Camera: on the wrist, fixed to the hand. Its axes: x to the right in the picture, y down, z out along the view.
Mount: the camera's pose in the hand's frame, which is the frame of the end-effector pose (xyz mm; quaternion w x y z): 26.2 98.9 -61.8 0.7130 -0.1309 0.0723 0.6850
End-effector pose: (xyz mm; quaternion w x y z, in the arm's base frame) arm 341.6 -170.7 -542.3 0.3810 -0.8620 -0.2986 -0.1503
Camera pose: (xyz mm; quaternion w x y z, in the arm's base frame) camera 422.2 -258.9 -544.6 0.2834 -0.8582 0.4248 0.0524
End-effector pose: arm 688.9 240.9 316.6 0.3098 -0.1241 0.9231 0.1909
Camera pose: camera 601.8 300.1 373.1 0.0071 0.4895 0.7406 0.4602
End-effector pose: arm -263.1 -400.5 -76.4 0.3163 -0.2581 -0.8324 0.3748
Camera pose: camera -217.0 -296.6 -113.5 0.0048 0.8227 0.4429 -0.3563
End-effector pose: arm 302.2 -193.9 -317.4 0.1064 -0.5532 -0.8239 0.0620
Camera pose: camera 396.6 -133.0 -276.4 0.0205 -0.9772 -0.2089 -0.0308
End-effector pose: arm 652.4 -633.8 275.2 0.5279 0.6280 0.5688 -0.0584
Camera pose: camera 705.6 -551.4 343.5 0.4575 0.7725 0.0212 0.4398
